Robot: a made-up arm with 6 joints.
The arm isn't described. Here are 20 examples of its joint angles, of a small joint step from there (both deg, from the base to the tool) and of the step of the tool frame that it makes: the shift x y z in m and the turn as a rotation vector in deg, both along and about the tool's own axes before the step.
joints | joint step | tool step
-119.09 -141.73 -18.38 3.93 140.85 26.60 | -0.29 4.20 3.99 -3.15 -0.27 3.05 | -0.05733 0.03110 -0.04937 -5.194 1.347 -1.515
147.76 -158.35 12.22 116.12 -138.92 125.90 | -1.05 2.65 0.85 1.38 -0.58 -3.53 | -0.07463 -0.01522 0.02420 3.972 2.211 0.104
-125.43 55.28 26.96 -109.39 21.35 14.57 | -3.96 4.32 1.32 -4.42 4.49 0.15 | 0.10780 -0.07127 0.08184 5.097 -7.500 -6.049
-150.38 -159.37 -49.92 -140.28 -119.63 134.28 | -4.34 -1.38 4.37 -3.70 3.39 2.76 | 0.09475 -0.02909 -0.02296 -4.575 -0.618 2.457
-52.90 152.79 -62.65 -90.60 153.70 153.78 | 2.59 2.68 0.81 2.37 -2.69 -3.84 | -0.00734 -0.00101 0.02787 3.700 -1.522 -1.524
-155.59 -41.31 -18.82 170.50 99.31 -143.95 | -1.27 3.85 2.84 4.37 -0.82 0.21 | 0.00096 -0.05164 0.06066 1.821 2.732 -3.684
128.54 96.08 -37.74 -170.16 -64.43 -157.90 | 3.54 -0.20 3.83 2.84 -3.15 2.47 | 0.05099 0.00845 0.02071 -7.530 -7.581 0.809
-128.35 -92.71 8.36 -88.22 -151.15 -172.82 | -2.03 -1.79 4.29 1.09 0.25 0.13 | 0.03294 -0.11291 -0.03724 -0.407 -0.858 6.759
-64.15 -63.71 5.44 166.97 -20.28 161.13 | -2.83 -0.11 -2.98 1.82 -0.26 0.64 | -0.02344 -0.00726 -0.07308 -5.376 2.200 -0.739
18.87 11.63 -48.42 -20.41 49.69 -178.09 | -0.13 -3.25 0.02 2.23 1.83 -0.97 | -0.01215 -0.00051 -0.04173 0.410 4.994 -2.159
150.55 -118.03 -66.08 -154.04 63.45 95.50 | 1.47 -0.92 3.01 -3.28 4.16 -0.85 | -0.05802 0.01775 0.03593 3.454 3.726 0.111
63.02 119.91 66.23 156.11 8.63 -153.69 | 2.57 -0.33 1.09 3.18 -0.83 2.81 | -0.00802 0.08044 0.01345 -8.269 -1.938 0.342
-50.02 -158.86 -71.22 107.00 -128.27 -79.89 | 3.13 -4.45 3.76 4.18 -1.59 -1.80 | 0.06905 -0.03762 0.04461 8.453 4.707 -3.657
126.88 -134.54 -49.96 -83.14 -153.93 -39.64 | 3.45 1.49 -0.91 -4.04 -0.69 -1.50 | -0.01283 -0.02231 0.01211 -4.204 4.457 3.252
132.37 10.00 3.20 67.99 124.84 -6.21 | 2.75 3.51 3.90 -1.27 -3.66 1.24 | 0.00403 0.01281 -0.09135 -1.179 0.869 -1.267
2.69 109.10 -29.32 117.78 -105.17 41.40 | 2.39 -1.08 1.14 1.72 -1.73 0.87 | -0.00547 -0.00712 -0.04038 1.117 5.168 0.727
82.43 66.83 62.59 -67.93 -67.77 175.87 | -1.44 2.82 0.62 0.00 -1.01 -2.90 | -0.00833 0.10193 -0.02514 5.344 -0.425 0.875
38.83 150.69 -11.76 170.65 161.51 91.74 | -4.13 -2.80 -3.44 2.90 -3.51 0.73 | 0.07766 0.01112 -0.02245 -0.479 -4.246 2.178
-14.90 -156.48 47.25 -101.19 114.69 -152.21 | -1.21 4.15 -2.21 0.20 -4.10 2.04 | -0.00745 0.14852 0.10215 -8.088 -2.394 -3.919
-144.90 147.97 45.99 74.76 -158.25 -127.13 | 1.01 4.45 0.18 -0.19 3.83 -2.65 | -0.05556 -0.04051 -0.14510 1.745 -1.624 4.433
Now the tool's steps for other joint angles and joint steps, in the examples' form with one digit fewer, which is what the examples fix.
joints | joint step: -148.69 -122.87 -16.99 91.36 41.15 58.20 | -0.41 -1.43 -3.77 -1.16 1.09 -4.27
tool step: -0.0099 0.0119 0.0526 6.40 -1.71 -0.33
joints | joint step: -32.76 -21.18 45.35 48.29 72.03 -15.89 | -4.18 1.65 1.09 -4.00 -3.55 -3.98
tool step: -0.0180 0.0152 -0.0320 3.32 4.78 -1.98
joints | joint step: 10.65 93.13 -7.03 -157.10 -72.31 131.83 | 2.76 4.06 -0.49 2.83 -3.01 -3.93
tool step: -0.0497 -0.0230 -0.1109 3.67 5.24 2.58
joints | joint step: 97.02 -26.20 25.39 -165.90 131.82 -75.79 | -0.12 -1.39 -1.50 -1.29 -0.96 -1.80
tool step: 0.0063 0.0277 0.0043 1.05 -0.71 -1.03
